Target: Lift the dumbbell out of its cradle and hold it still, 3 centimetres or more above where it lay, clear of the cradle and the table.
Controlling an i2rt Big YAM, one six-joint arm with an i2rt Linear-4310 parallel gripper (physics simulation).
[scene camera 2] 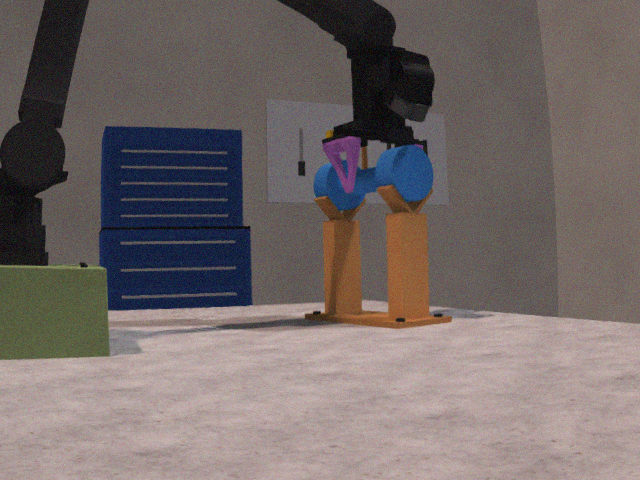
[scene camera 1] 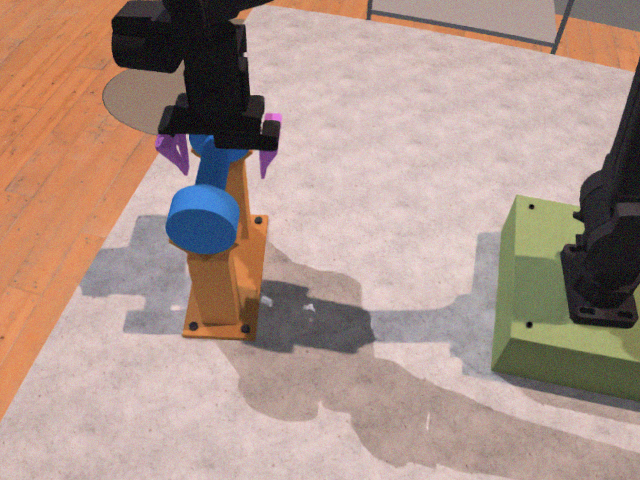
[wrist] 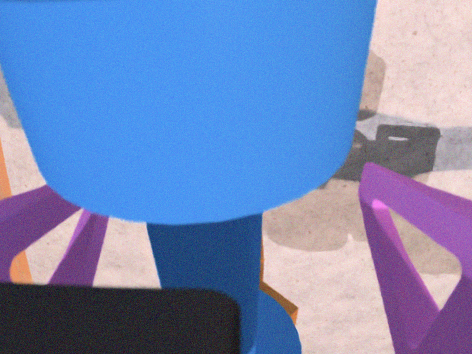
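Pixels of known places: gripper, fingertip midpoint: [scene camera 2: 375,194] [scene camera 1: 225,173]; arm's base, origin of the base link: [scene camera 2: 11,264] [scene camera 1: 595,288].
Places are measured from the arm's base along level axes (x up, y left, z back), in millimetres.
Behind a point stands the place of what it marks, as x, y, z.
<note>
The blue dumbbell [scene camera 1: 202,219] @(137, 79, -492) [scene camera 2: 405,173] @(112, -107, -502) [wrist: 185,110] @(154, -92, -512) lies level on the orange cradle [scene camera 1: 211,289] @(-1, 77, -499) [scene camera 2: 408,263] @(-10, -105, -504) [wrist: 287,301] @(88, 43, -465), a round head in each V-shaped rest on top of two posts. My gripper [scene camera 1: 225,175] @(91, -37, -500) [scene camera 2: 373,181] @(91, -37, -500) [wrist: 235,177] @(91, -37, -500) points down over the dumbbell and is open, with nothing gripped. In scene camera 1 its purple fingers stand on either side of the handle, with gaps. In scene camera 2 one finger passes in front of the farther head, with its tip low beside the dumbbell; the other is mostly hidden behind the nearer head. In the wrist view the near head partly covers the left finger.
The arm's green base block [scene camera 1: 547,240] @(-3, -76, -58) [scene camera 2: 51,312] @(-49, -157, -38) stands on the pale table top [scene camera 1: 387,129] @(-94, -379, -294) [scene camera 2: 310,403] @(-94, -436, -177), well apart from the cradle. The table's edge and wooden floor [scene camera 1: 46,170] are beyond the cradle. A blue drawer cabinet [scene camera 2: 173,180] stands in the background.
</note>
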